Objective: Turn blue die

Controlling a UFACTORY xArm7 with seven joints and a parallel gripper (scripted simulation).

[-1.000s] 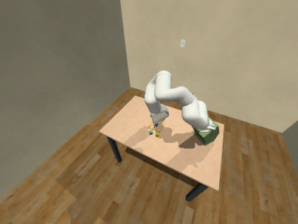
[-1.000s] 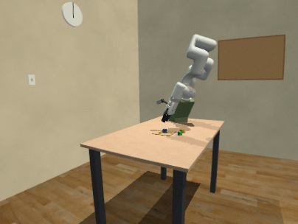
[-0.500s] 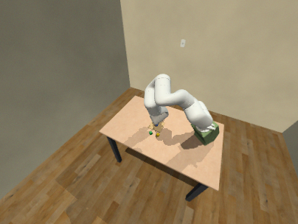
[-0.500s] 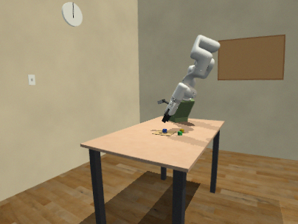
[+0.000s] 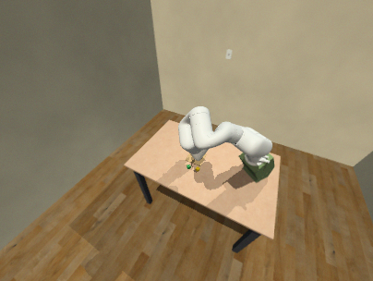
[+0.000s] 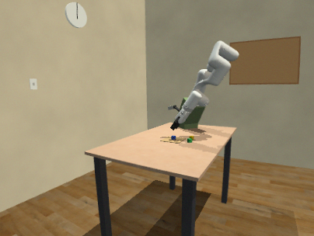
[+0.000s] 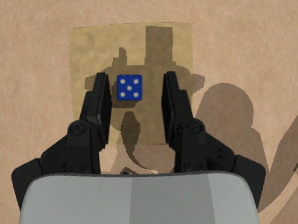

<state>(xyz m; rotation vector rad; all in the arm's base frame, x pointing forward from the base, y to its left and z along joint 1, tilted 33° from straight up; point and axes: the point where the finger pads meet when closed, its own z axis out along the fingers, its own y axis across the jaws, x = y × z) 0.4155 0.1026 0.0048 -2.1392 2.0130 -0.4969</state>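
Now: the blue die 10 mm ahead of my hand and 80 mm below it. From my hand the other things lie so: tan mat (10 mm ahead, 90 mm below); yellow die (80 mm behind, 90 mm to the left, 80 mm below); green die (10 mm behind, 120 mm to the left, 80 mm below).
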